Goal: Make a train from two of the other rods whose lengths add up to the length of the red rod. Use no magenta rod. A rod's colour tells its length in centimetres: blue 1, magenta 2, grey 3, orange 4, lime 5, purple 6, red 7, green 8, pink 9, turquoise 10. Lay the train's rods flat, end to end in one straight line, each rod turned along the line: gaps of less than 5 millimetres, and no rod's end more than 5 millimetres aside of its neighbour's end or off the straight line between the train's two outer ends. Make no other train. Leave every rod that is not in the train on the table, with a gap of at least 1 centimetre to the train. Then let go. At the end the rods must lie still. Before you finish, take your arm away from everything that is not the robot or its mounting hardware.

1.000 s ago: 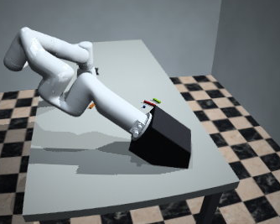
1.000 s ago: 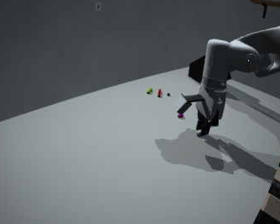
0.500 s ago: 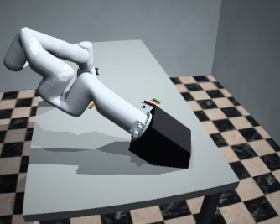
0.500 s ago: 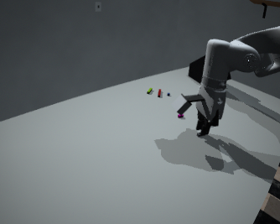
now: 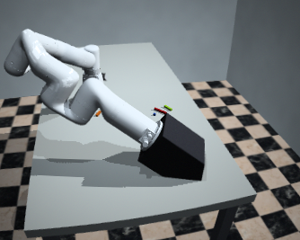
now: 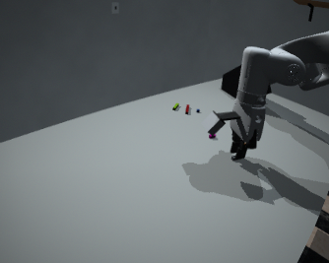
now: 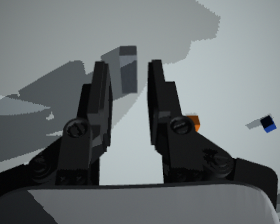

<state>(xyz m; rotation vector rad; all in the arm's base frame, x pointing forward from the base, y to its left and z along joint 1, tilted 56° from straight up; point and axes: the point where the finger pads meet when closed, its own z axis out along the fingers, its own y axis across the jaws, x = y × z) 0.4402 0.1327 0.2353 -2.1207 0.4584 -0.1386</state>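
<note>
The grey rod is 3 cm below my hand. The rest, counted from my hand: red rod: 6 cm behind, 33 cm to the right, 3 cm below; then magenta rod: 1 cm behind, 13 cm to the right, 3 cm below; then orange rod: 8 cm behind, 3 cm to the right, 3 cm below.
</note>
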